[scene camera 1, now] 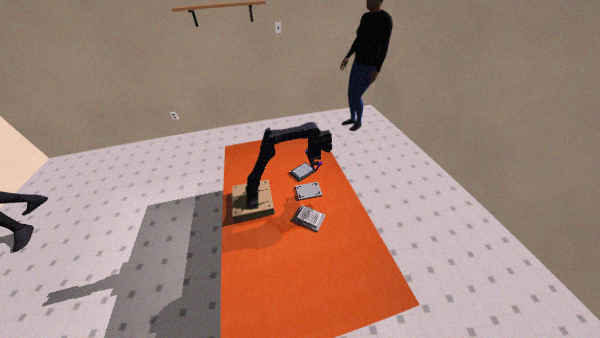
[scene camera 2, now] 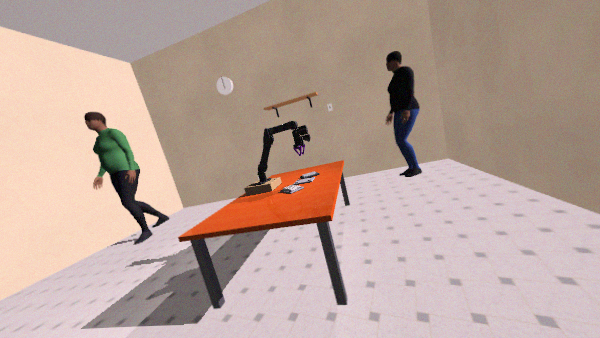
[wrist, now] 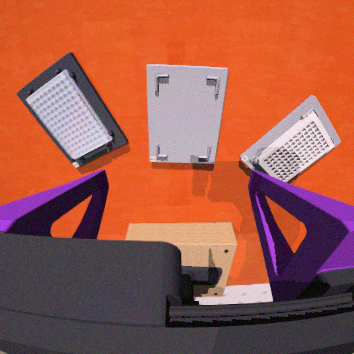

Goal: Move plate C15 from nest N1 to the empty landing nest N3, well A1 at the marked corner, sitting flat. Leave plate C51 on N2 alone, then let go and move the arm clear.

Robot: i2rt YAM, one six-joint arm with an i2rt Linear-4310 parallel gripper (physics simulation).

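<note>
A translucent white well plate (wrist: pixel 69 116) (scene camera 1: pixel 302 170) sits in a dark nest (wrist: pixel 94 101), at the left in the wrist view. A white plate with dark wells (wrist: pixel 297 148) (scene camera 1: pixel 311 216) sits in a light grey nest (wrist: pixel 287 125), at the right. I cannot read which is C15 or C51. Between them lies the empty grey landing nest N3 (wrist: pixel 186 117) (scene camera 1: pixel 308 190) with four corner brackets. My gripper (scene camera 1: pixel 314 158) (scene camera 2: pixel 299 150) (wrist: pixel 178 177) is open and empty, high above the table; its right finger slightly overlaps the view of the light grey nest's near edge.
The arm's wooden base block (scene camera 1: pixel 265 206) (scene camera 2: pixel 262 186) (wrist: pixel 180 233) stands on the orange table (scene camera 1: pixel 300 270) (scene camera 2: pixel 270 215), on the arm side of the nests. A person in black (scene camera 1: pixel 372 45) (scene camera 2: pixel 403 90) stands beyond the table, and a person in green (scene camera 2: pixel 116 150) stands at the left.
</note>
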